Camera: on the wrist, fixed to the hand. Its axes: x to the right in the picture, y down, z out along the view.
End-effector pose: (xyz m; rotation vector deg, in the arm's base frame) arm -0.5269 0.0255 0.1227 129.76 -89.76 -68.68
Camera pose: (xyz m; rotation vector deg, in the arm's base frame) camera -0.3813 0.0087 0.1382 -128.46 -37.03 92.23
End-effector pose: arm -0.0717 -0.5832 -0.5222 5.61 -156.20 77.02
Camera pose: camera -0.0818 -0.5485 -0.3793 112.12 -112.03 11.60
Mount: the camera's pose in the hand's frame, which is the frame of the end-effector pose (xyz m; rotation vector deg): 0.0265 -0.0904 -0.1134 -27.33 -22.47 -86.81
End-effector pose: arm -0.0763 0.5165 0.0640 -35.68 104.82 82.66
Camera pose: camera -0.0528 0.3853 0.0011 -79.56 17.92 42.69
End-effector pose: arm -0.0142 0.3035 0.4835 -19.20 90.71 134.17
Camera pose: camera -0.0025 0.2328 0.3547 -43.07 12.47 75.22
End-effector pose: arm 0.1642 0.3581 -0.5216 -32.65 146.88 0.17
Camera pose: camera 0.1248 0.2528 -0.4262 -127.35 69.92 10.06
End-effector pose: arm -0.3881 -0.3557 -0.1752 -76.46 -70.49 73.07
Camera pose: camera -0.2826 -0.3159 -0.0803 -5.29 -126.16 5.58
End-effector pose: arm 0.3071 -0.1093 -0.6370 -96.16 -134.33 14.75
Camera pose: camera 0.2513 -0.1133 -0.5006 -23.30 163.92 15.62
